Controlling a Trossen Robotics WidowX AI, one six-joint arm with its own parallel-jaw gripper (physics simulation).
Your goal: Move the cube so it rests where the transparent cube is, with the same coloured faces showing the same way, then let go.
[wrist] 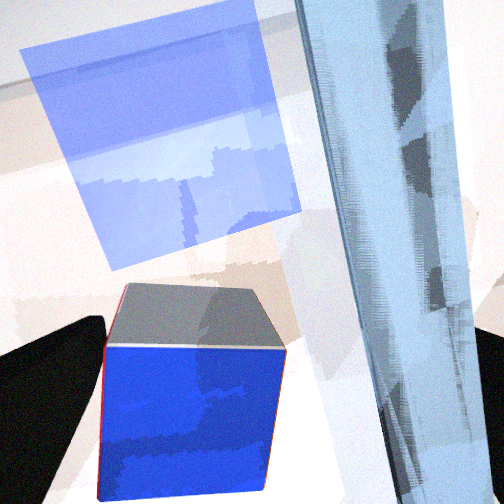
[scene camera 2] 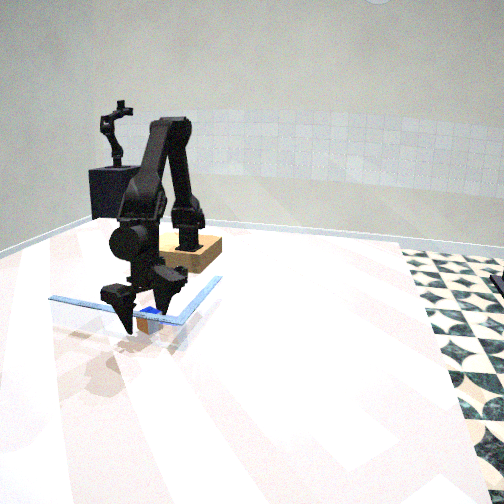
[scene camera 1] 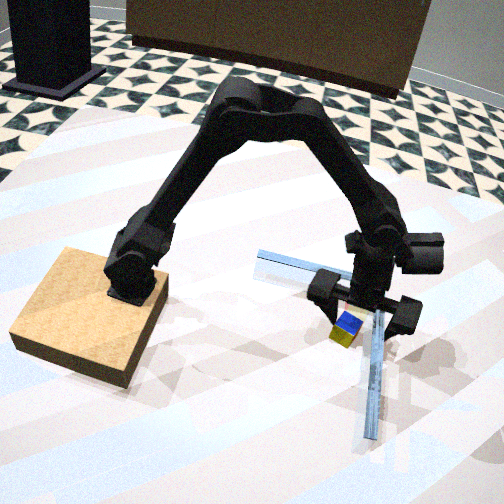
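The cube [scene camera 1: 346,328] sits on the table between my gripper's fingers [scene camera 1: 362,311]; it shows blue and yellow faces there. In the wrist view the cube [wrist: 190,395] shows a blue face toward the camera, a grey top and a thin red left edge. The transparent cube [wrist: 175,140] appears as a pale blue tilted square just beyond it, rotated against the cube. My gripper is open, with one finger [wrist: 45,400] just left of the cube and the other at the far right edge. In scene camera 2 the cube [scene camera 2: 149,320] lies under the gripper [scene camera 2: 145,300].
A light blue L-shaped rail [scene camera 1: 372,370] lies on the table, one leg right of the cube and one leg [scene camera 1: 300,266] behind it; it also shows in the wrist view [wrist: 390,240]. The arm's base stands on a wooden block [scene camera 1: 88,313] at the left.
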